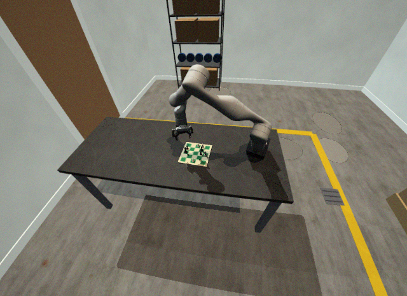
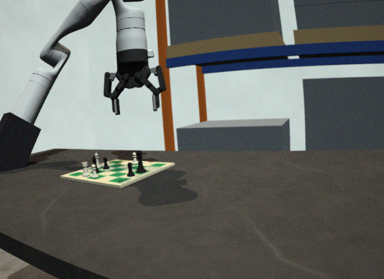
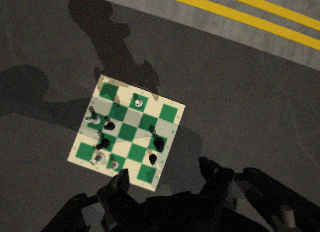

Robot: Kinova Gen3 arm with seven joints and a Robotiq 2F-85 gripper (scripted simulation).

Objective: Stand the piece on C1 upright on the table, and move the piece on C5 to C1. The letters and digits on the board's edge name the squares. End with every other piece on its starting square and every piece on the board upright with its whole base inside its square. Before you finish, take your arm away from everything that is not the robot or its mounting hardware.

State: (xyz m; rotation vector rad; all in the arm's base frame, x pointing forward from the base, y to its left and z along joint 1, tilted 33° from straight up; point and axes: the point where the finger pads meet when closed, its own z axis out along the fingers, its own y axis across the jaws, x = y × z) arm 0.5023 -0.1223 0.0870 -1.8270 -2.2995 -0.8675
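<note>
Now: the tall black piece 120 mm below my hand. The rest, counted from my hand: green-and-cream chessboard (80 mm behind, 10 mm to the left, 150 mm below); white rook (130 mm behind, 50 mm to the right, 130 mm below); white bishop (160 mm behind, 30 mm to the left, 130 mm below).
</note>
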